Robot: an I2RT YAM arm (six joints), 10 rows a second.
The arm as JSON. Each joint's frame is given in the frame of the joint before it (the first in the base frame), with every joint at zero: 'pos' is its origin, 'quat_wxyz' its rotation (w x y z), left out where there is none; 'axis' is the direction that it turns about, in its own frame. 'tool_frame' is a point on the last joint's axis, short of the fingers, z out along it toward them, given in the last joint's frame.
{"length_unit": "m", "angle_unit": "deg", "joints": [
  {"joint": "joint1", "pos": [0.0, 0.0, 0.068], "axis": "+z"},
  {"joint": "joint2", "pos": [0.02, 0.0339, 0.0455], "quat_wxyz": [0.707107, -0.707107, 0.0, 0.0], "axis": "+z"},
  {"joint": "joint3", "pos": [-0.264, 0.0, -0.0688], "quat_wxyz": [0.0, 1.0, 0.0, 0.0], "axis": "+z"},
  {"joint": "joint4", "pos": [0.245, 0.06, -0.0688], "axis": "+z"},
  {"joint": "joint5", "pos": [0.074, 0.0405, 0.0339], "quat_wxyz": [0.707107, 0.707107, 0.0, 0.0], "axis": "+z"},
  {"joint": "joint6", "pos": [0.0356, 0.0, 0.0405], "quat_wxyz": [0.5, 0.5, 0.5, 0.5], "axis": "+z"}
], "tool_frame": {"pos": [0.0, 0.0, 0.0], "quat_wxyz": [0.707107, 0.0, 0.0, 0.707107]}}
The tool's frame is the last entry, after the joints.
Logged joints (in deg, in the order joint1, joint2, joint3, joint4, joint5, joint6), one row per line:
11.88 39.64 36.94 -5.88 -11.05 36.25
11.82 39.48 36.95 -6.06 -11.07 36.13
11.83 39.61 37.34 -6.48 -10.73 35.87
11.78 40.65 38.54 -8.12 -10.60 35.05
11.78 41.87 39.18 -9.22 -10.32 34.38
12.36 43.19 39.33 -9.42 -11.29 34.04
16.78 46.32 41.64 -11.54 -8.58 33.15
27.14 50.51 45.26 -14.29 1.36 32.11
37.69 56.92 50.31 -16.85 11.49 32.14
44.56 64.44 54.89 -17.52 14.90 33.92
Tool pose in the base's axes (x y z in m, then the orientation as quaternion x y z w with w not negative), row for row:
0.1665 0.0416 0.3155 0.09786 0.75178 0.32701 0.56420
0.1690 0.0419 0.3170 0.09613 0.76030 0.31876 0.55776
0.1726 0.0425 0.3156 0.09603 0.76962 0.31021 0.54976
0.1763 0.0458 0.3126 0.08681 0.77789 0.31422 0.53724
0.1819 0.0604 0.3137 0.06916 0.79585 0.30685 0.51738
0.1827 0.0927 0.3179 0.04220 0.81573 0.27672 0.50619
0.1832 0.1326 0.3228 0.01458 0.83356 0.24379 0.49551
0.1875 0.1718 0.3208 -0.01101 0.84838 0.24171 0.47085
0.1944 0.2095 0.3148 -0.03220 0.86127 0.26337 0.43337
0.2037 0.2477 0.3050 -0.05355 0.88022 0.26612 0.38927
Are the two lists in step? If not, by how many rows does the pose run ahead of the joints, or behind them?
The pose runs 2 rows ahead of the joints: the pose in row i belongs to the joints in row i + 2.
